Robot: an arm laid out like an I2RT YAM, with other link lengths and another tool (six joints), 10 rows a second.
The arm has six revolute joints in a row. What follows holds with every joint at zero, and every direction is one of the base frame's. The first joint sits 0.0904 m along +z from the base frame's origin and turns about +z. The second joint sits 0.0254 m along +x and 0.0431 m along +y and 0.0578 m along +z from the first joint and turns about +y. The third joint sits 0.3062 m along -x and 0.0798 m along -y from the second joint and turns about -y. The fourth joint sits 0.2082 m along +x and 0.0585 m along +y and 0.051 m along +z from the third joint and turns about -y. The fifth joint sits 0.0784 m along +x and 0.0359 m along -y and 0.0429 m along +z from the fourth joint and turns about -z. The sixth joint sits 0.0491 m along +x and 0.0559 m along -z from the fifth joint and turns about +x. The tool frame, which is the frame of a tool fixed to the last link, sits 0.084 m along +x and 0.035 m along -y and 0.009 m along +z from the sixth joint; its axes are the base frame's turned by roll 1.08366, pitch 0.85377 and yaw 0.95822 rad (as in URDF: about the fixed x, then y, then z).
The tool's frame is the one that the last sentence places.
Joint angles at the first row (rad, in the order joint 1, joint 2, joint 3, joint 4, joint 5, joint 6):
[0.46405, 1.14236, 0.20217, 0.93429, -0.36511, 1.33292]
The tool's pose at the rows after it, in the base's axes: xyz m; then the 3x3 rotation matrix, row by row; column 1 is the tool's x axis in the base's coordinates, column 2 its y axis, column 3 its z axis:
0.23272 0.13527 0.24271; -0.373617 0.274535 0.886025; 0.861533 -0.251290 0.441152; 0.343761 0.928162 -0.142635
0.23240 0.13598 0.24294; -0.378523 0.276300 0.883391; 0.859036 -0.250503 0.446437; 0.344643 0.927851 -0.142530
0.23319 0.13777 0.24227; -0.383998 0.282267 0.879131; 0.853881 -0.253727 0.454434; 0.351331 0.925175 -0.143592
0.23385 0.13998 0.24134; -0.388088 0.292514 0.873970; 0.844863 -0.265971 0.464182; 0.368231 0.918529 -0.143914
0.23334 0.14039 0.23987; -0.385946 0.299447 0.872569; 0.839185 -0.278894 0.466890; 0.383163 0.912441 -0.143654
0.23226 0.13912 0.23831; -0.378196 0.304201 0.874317; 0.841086 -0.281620 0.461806; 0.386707 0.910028 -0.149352
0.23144 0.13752 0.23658; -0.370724 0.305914 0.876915; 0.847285 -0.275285 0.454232; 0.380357 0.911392 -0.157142
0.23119 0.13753 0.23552; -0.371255 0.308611 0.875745; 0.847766 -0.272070 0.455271; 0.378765 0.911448 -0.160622
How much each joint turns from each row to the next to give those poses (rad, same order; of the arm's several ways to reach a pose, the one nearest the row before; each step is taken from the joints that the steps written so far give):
[-0.00041, -0.01098, -0.00585, -0.00155, 0.00460, -0.00119]
[-0.00008, 0.00048, 0.00102, -0.00009, -0.00592, 0.00099]
[-0.00028, 0.01496, -0.00216, 0.01878, -0.00840, 0.00770]
[0.00000, 0.02076, -0.00748, 0.03480, -0.00845, 0.01957]
[-0.00003, 0.01185, -0.01318, 0.03138, -0.00062, 0.01740]
[-0.00003, -0.00544, -0.00523, -0.00449, 0.00601, 0.00430]
[0.00040, -0.00957, -0.00020, -0.01970, 0.00740, -0.00704]
[-0.00037, 0.00140, -0.00117, -0.00153, -0.00208, -0.00167]

